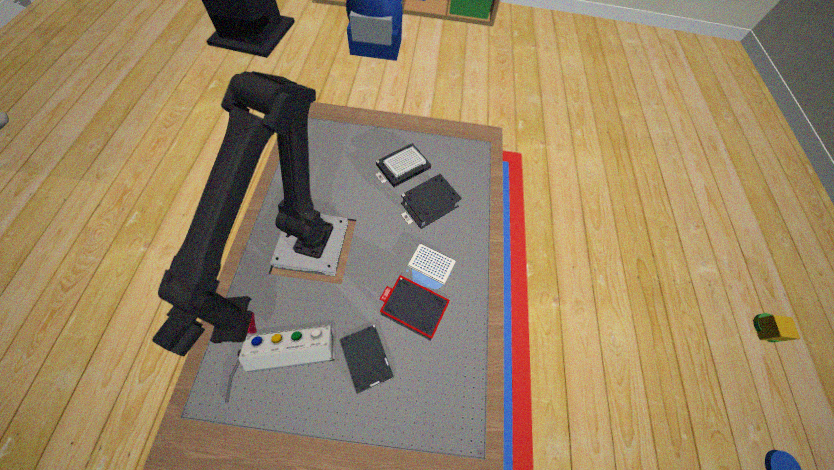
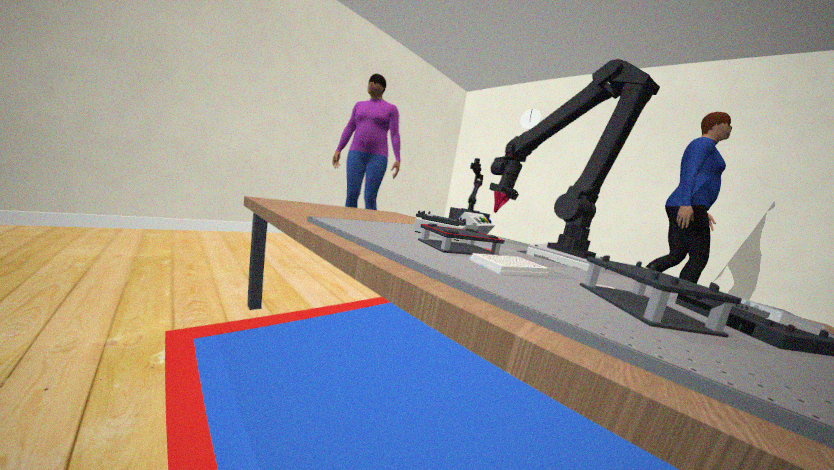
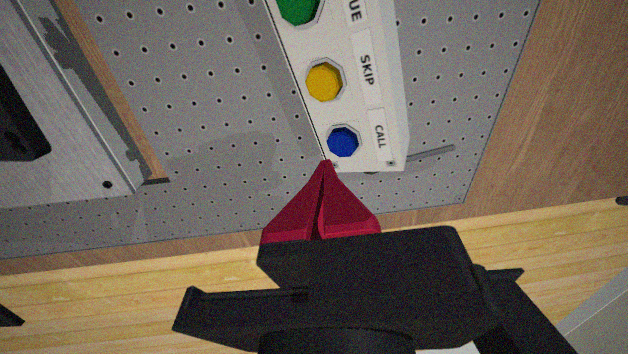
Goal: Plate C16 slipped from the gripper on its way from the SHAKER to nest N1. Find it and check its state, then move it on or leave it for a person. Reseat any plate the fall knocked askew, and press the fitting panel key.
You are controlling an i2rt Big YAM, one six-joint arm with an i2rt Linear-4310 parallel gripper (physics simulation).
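Places are measured from the arm's base along level axes (x ahead, y left, z up), in centimetres.
Pixels of known places: gripper, between the fingertips: (image 1: 253,331) (image 2: 494,212) (image 3: 327,166); arm's base, origin of its link: (image 1: 314,238) (image 2: 570,252).
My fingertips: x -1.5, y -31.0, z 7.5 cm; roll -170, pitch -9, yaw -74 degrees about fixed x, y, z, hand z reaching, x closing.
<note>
Ahead of a thing's pixels: the offset from my fingertips to its top centre. "spot": to the spot under its first point.
My gripper (image 1: 251,326) (image 2: 497,209) (image 3: 327,166) is shut and empty, above the table beside the CALL end of the white key panel {dx +8.0, dy -1.0, dz -1.6 cm} (image 1: 285,354) (image 2: 479,224) (image 3: 395,115). The panel has a blue CALL key {dx +0.3, dy -1.9, dz -2.5 cm} (image 1: 256,340) (image 3: 343,141), a yellow SKIP key {dx +4.9, dy +0.1, dz -2.5 cm} (image 1: 276,338) (image 3: 324,81), a green key {dx +9.5, dy +2.0, dz -2.5 cm} (image 1: 296,335) (image 3: 299,7) and a white key {dx +14.1, dy +3.9, dz -2.5 cm} (image 1: 316,333). A white well plate {dx +39.0, dy +33.8, dz -8.6 cm} (image 1: 431,262) (image 2: 513,264) lies on the mat; a translucent blue patch {spot: dx +39.0, dy +28.3, dz -9.9 cm} (image 1: 427,280) is between it and the red-edged stand (image 1: 415,306) (image 2: 461,233). Another white plate {dx +20.6, dy +68.1, dz -5.4 cm} (image 1: 405,161) sits on a black base {dx +20.2, dy +68.4, dz -6.9 cm} (image 1: 400,180). Plate labels are unreadable.
A black stand (image 1: 431,199) (image 2: 653,280) is near the seated plate. A dark flat tray {spot: dx +28.7, dy +2.0, dz -4.5 cm} (image 1: 367,357) lies between the panel and the red-edged stand. A cable {spot: dx -4.1, dy -12.9, dz -9.7 cm} (image 1: 231,382) (image 3: 431,152) runs from the panel. Two people (image 2: 373,128) (image 2: 700,169) stand beyond the table.
</note>
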